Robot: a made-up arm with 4 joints.
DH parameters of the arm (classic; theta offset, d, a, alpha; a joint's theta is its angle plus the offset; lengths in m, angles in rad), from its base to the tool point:
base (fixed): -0.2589 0 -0.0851 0
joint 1: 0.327 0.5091 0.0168 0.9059
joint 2: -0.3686 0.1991 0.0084 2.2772
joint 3: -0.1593 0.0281 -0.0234 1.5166
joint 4: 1.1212 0 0.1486 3.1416
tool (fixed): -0.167 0.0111 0 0
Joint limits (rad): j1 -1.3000..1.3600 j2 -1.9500..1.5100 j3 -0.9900..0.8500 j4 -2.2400..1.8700
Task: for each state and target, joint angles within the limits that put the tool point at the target. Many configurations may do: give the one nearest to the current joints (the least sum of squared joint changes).
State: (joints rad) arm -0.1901 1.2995 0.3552 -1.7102
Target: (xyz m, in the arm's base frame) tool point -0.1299 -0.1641 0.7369
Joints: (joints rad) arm -0.6919 1.1588 0.7115 -1.7646
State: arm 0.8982 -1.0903 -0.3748 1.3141
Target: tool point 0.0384 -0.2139 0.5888
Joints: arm 1.0037 -0.5323 -0.9000 1.3586
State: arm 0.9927 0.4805 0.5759 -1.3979
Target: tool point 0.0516 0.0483 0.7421
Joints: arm 1.2848 1.1814 0.1279 -1.7727
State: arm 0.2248 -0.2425 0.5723 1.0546
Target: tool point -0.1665 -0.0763 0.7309
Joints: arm 0.1042 -0.8546 -0.0391 1.8700
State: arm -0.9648 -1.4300 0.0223 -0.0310
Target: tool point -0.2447 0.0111 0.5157
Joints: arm -0.9347 -1.2195 -0.0543 -0.2029
